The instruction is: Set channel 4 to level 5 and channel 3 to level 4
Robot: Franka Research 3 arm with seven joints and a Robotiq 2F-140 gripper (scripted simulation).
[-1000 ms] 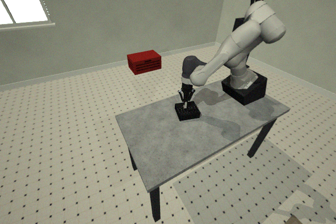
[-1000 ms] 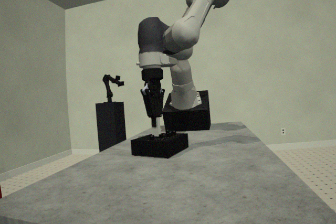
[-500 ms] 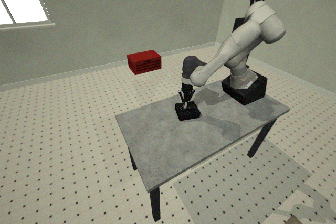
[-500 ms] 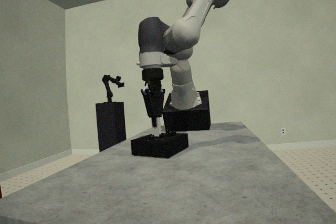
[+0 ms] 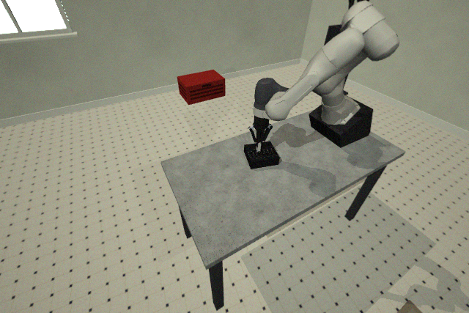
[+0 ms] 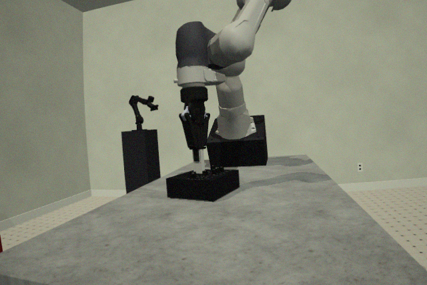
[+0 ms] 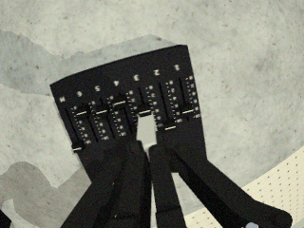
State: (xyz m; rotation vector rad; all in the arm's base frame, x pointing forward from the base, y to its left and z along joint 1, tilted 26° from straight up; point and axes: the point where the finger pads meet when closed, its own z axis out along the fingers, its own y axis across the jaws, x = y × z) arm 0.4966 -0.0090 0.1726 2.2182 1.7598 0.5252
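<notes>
Now: the fader 20 mm to the left of my hand and 30 mm below it. From my hand the other things lie so: fader cap 10 mm behind, 40 mm to the left, 30 mm below.
</notes>
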